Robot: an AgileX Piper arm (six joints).
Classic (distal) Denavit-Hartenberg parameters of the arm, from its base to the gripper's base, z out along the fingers. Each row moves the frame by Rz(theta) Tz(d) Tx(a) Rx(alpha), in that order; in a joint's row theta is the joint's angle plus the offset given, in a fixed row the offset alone. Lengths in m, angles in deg.
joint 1: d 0.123, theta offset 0, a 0, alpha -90
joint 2: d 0, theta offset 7.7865, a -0.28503, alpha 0
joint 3: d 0, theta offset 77.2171, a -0.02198, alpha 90
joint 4: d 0.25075, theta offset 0, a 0, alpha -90
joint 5: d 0, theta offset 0, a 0, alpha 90
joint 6: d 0.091, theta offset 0, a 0, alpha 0
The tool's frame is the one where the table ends.
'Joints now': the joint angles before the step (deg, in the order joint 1, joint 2, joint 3, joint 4, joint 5, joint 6). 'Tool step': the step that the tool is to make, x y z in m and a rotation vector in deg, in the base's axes. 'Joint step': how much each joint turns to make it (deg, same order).
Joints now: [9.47, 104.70, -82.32, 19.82, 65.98, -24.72]
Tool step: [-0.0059, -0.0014, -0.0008, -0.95, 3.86, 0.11]
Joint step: [0.00, -0.01, 0.02, -0.85, 3.73, 1.41]
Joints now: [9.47, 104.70, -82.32, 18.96, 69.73, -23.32]
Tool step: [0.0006, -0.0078, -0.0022, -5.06, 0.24, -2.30]
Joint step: [0.00, 0.00, 0.01, -5.45, -0.01, 4.08]
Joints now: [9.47, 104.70, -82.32, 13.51, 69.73, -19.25]
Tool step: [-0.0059, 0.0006, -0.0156, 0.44, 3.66, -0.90]
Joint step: [0.00, 0.67, 2.74, 1.08, 0.00, 0.56]
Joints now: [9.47, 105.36, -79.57, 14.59, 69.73, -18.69]
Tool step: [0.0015, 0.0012, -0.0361, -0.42, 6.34, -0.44]
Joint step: [-0.01, 4.58, 1.94, 0.72, -0.23, 0.09]
